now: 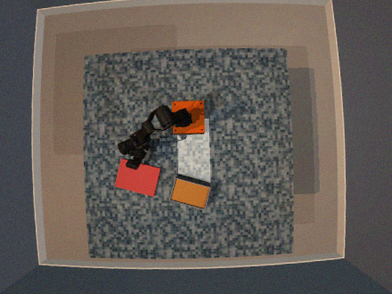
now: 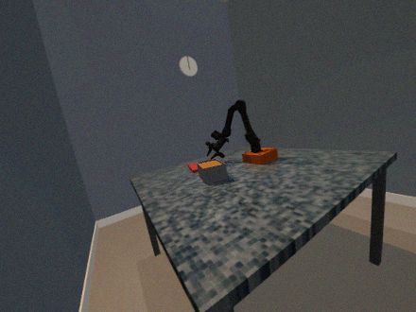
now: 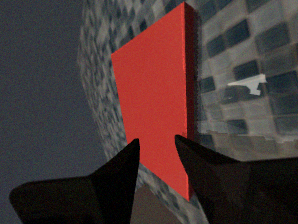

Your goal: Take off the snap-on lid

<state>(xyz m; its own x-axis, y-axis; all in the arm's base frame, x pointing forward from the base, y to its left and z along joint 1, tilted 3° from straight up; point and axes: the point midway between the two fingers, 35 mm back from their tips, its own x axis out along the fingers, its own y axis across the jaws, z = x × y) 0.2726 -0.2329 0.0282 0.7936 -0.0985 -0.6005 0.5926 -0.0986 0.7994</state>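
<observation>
The lid is 80 mm ahead of my gripper tip, 10 mm to the right of it and 50 mm below it. Round my gripper tip: storage box (120 mm ahead, 320 mm to the left, 20 mm below).
</observation>
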